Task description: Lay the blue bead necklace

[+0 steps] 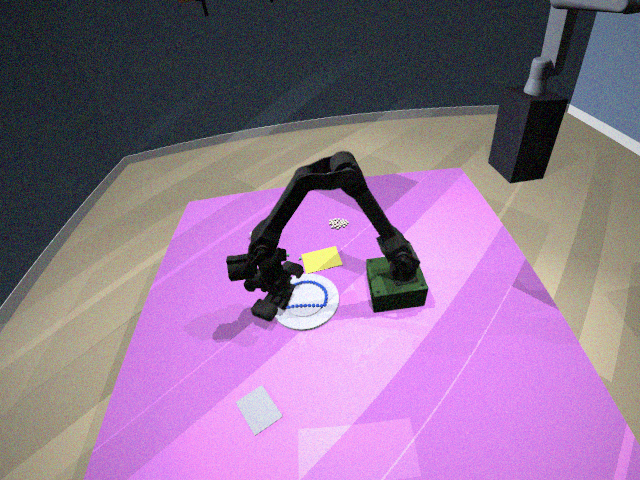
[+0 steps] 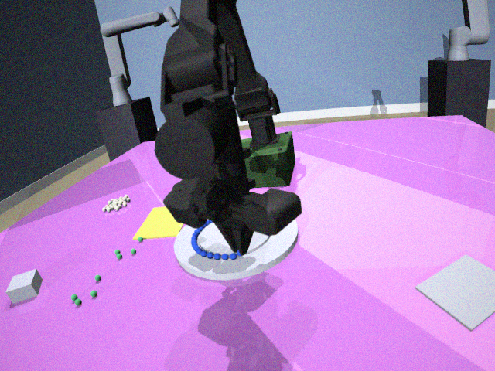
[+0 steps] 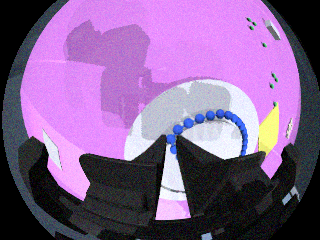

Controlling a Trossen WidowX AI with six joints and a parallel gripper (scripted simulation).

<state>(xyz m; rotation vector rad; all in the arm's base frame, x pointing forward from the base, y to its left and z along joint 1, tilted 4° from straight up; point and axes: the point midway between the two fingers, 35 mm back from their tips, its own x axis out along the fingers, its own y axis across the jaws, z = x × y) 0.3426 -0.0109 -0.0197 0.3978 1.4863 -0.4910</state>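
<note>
Now: gripper tip 6 cm past the round white bead board, 2 cm to the left of it and 1 cm above it. The rest, counted from my gripper tip: yellow sheet: 18 cm to the right, 13 cm behind, 1 cm below; grey tile: 28 cm to the left, 8 cm ahead, 1 cm below; cube: 35 cm to the right, 9 cm ahead.
</note>
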